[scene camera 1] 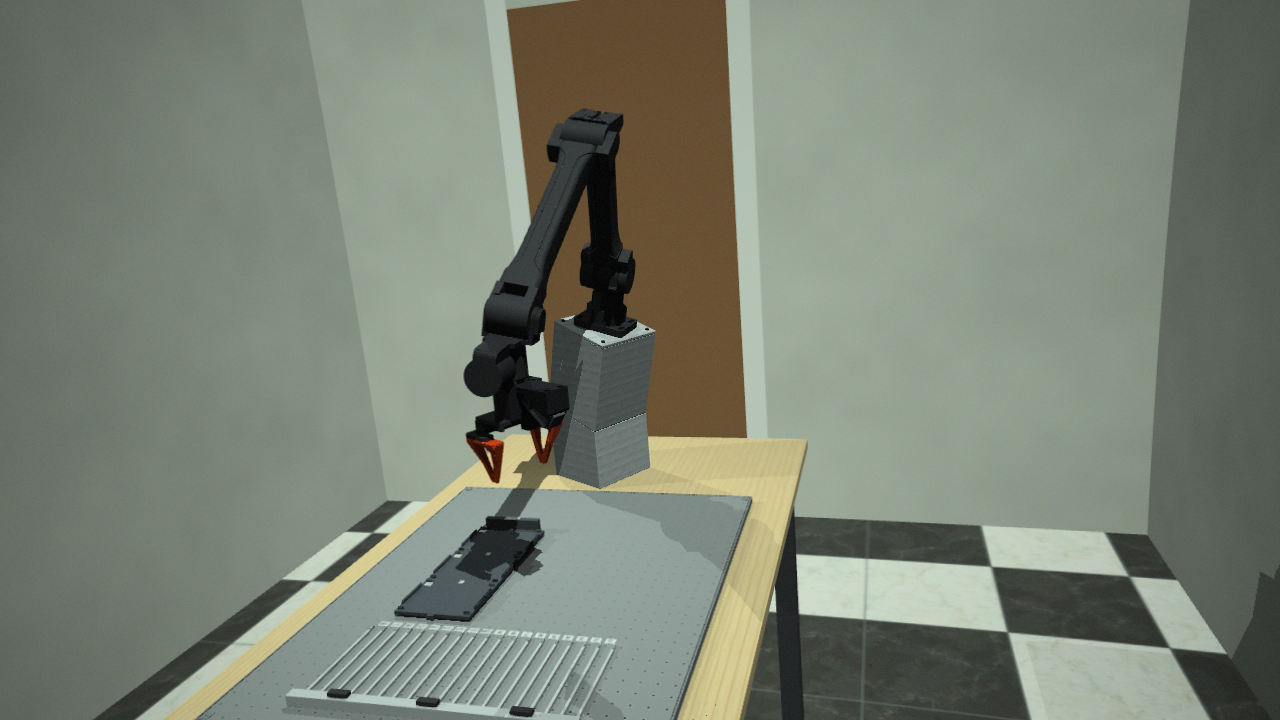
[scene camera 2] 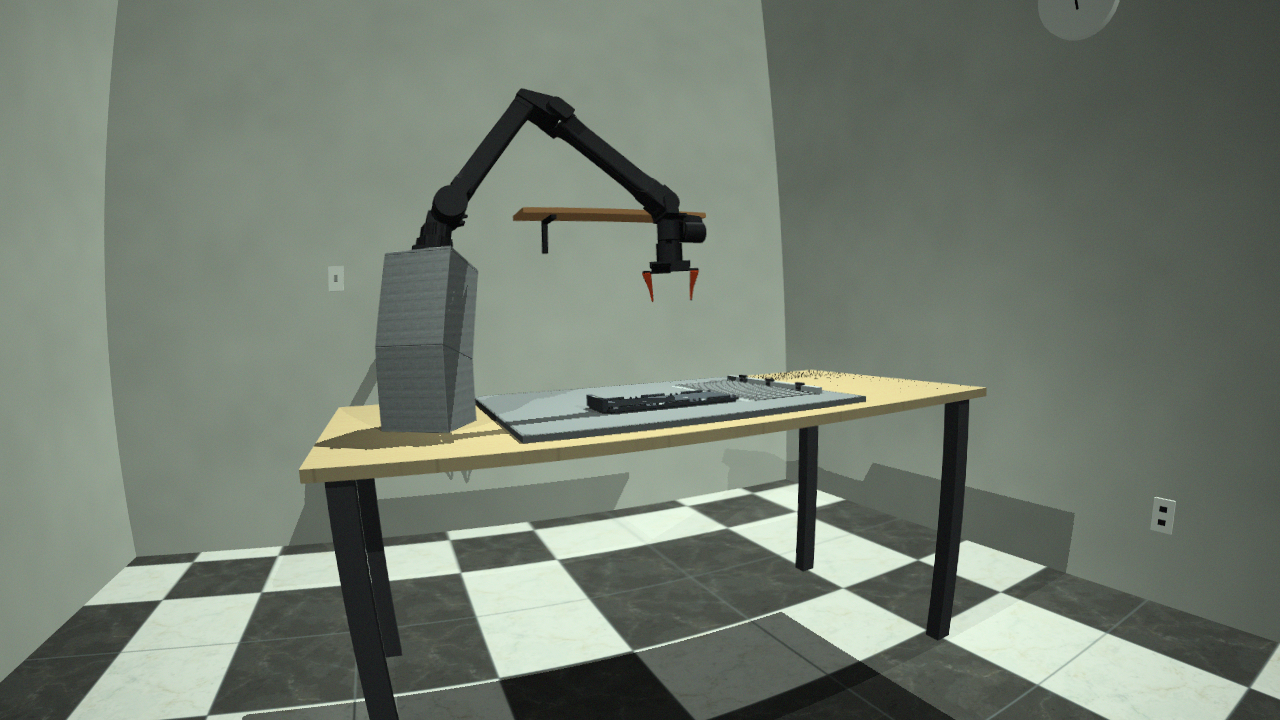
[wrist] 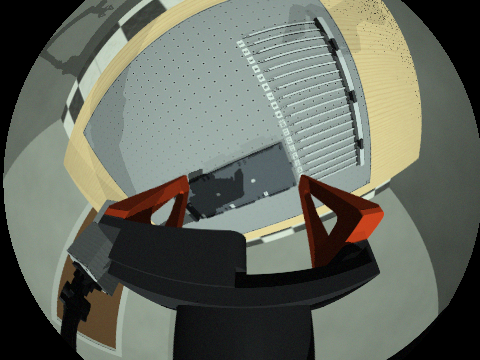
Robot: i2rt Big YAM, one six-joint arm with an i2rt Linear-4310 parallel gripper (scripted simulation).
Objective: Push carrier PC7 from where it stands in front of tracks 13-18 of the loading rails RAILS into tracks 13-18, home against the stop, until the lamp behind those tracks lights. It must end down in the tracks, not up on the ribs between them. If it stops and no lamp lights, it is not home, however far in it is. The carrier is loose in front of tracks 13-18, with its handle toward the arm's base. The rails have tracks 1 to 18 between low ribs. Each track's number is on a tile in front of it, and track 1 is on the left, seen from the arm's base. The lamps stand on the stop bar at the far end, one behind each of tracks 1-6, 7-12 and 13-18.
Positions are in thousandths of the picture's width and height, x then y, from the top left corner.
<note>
In view: my gripper (scene camera 1: 407, 656) and a carrier PC7 (scene camera 1: 360, 808).
The carrier PC7 is seen too in scene camera 2 (scene camera 2: 515, 558) and in the wrist view (wrist: 559, 479). My gripper shows as well in scene camera 2 (scene camera 2: 525, 419) and in the wrist view (wrist: 507, 504).
</note>
